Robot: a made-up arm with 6 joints. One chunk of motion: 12 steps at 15 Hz.
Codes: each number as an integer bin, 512 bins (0 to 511) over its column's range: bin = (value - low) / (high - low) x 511, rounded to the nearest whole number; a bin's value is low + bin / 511 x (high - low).
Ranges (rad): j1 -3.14..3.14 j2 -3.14..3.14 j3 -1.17..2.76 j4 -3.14..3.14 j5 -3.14..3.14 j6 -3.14..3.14
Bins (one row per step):
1: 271 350 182 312 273 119
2: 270 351 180 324 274 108
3: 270 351 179 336 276 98
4: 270 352 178 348 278 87
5: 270 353 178 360 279 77
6: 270 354 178 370 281 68
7: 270 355 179 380 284 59
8: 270 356 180 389 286 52
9: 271 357 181 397 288 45
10: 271 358 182 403 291 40
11: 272 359 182 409 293 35
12: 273 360 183 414 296 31
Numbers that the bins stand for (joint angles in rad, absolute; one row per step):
1: 0.1905 1.1614 0.2297 0.6944 0.2151 -1.6775
2: 0.1782 1.1737 0.2143 0.8418 0.2274 -1.8127
3: 0.1782 1.1737 0.2067 0.9893 0.2519 -1.9356
4: 0.1782 1.1859 0.1990 1.1368 0.2765 -2.0708
5: 0.1782 1.1982 0.1990 1.2843 0.2888 -2.1937
6: 0.1782 1.2105 0.1990 1.4072 0.3134 -2.3043
7: 0.1782 1.2228 0.2067 1.5301 0.3503 -2.4149
8: 0.1782 1.2351 0.2143 1.6407 0.3748 -2.5009
9: 0.1905 1.2474 0.2220 1.7390 0.3994 -2.5870
10: 0.1905 1.2597 0.2297 1.8127 0.4363 -2.6484
11: 0.2028 1.2720 0.2297 1.8865 0.4609 -2.7099
12: 0.2151 1.2843 0.2374 1.9479 0.4977 -2.7590

